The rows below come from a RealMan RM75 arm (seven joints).
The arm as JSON. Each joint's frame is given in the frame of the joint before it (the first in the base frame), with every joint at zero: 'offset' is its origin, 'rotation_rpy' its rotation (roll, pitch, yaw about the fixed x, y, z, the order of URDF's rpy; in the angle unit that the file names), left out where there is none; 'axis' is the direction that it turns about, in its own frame. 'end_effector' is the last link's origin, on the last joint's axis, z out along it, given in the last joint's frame.
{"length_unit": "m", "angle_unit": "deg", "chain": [
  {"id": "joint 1", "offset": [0.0, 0.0, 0.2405], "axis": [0.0, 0.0, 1.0]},
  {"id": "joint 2", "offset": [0.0, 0.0, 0.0], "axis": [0.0, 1.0, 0.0]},
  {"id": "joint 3", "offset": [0.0, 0.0, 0.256], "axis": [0.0, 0.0, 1.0]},
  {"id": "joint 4", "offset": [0.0, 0.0, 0.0], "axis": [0.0, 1.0, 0.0]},
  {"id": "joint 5", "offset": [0.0, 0.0, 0.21], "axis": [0.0, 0.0, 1.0]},
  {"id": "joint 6", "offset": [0.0, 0.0, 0.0], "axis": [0.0, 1.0, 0.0]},
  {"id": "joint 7", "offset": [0.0, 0.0, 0.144], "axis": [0.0, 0.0, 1.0]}
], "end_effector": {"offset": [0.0, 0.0, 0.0]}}
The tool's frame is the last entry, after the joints.
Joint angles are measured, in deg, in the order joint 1, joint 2, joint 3, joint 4, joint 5, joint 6, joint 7. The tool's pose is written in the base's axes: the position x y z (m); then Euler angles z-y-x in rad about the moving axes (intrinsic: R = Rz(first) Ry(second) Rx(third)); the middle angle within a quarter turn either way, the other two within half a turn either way. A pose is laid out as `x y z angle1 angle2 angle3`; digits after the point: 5 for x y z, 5 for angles.
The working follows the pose.
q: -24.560, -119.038, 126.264, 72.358, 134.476, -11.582, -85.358
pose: -0.07195 0.34833 -0.08768 -0.72433 0.34908 -2.11051
Where each joint sits with the arm in this pose, in the base's axes (m; each line is computed from the numbers above, not from the rounded line before):
joint 1: 0.0000 0.0000 0.2405
joint 2: 0.0000 0.0000 0.2405
joint 3: -0.2036 0.0930 0.1162
joint 4: -0.2036 0.0930 0.1162
joint 5: -0.1349 0.2390 -0.0181
joint 6: -0.1349 0.2390 -0.0181
joint 7: -0.0720 0.3483 -0.0877
the tool: -0.0720 0.3483 -0.0877

